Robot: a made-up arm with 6 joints. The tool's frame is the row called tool. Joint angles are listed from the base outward.
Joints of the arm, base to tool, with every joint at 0 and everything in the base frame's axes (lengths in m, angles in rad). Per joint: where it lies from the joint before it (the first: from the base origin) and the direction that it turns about. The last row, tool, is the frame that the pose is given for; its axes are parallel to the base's.
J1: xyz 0 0 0.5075 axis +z
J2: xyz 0.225 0 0 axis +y
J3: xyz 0 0 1.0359 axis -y
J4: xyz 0 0 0.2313 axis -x
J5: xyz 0.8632 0 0 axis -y
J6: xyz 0.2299 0 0 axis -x
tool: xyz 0 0 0
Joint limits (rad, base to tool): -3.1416..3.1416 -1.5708..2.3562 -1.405..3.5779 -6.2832..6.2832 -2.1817..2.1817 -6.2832..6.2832
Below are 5 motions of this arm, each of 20 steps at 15 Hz.
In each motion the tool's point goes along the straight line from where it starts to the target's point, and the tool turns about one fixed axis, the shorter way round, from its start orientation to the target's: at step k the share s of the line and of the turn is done. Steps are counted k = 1, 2, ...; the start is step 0. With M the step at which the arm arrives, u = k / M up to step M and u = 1 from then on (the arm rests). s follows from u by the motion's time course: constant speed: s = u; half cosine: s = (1 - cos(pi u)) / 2; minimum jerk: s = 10 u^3 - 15 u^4 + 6 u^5.
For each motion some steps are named. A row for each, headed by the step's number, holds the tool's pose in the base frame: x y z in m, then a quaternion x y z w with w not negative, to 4 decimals.
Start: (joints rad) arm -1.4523 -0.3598 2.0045 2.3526 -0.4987 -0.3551
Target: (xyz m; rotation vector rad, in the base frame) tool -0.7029 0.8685 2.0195 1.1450 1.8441 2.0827
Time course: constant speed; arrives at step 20
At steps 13, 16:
13: -0.5302 0.9490 2.0141 0.3868 0.5110 0.7462 0.1800
16: -0.6042 0.9145 2.0164 0.3850 0.5560 0.7248 0.1318

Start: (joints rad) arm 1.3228 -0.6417 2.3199 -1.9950 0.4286 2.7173
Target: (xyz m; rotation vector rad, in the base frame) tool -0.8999 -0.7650 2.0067 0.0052 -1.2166 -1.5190
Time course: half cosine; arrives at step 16
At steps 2, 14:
2: -0.3035 -1.4339 1.3658 0.6263 -0.6391 -0.1635 0.4154
14: -0.8763 -0.7915 1.9813 0.0301 -0.5295 -0.6328 0.5641

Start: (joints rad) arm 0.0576 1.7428 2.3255 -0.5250 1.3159 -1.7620
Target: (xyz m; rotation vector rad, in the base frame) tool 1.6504 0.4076 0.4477 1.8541 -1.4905 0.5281
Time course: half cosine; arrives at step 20
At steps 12, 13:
12: 1.6969 0.2638 0.7045 0.6893 -0.5784 0.3307 0.2846
13: 1.6872 0.2939 0.6506 0.6957 -0.5785 0.3044 0.2979

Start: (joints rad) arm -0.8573 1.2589 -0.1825 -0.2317 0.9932 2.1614
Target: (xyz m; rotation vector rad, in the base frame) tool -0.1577 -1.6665 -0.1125 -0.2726 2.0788 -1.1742
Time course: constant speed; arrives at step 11
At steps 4, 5, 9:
4: 0.6518 -1.4682 -0.1052 -0.5001 0.6784 -0.2308 0.4861
5: 0.5362 -1.4966 -0.1063 -0.4491 0.7079 -0.2678 0.4749
9: 0.0736 -1.6099 -0.1104 -0.2255 0.7892 -0.4006 0.4073

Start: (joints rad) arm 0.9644 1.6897 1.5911 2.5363 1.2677 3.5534
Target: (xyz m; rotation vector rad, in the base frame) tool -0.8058 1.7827 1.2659 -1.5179 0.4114 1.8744
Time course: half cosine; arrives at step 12
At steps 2, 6, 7, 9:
2: 1.0126 1.8616 0.4053 -0.2077 0.5150 0.6267 0.5468
6: 0.1687 1.8250 0.8047 -0.3986 0.3638 0.6986 0.4699
7: -0.0835 1.8141 0.9241 -0.4507 0.3131 0.7107 0.4402
9: -0.5204 1.7951 1.1308 -0.5342 0.2208 0.7210 0.3823

